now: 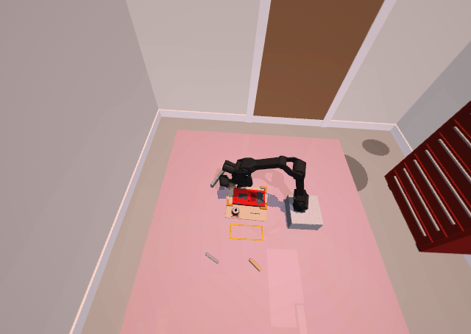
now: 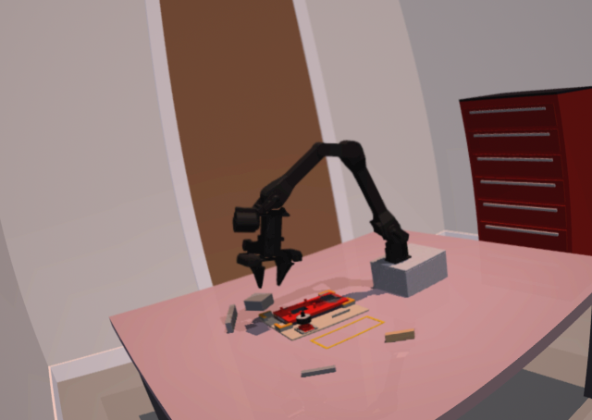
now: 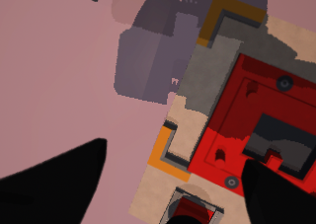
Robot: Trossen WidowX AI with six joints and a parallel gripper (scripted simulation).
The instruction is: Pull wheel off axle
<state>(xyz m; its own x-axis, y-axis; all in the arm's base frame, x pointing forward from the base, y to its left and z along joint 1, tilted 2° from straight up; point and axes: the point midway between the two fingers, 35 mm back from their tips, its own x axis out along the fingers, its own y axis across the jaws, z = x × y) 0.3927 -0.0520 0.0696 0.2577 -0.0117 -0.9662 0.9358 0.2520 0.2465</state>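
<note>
Now: gripper tip 40 mm past the dark wheel, 110 mm to the right of it and 80 mm above it. Also, from my gripper tip: grey bar 50 mm ahead, 370 mm to the left, 120 mm below; then tan bar 180 mm behind, 380 mm to the left, 110 mm below.
</note>
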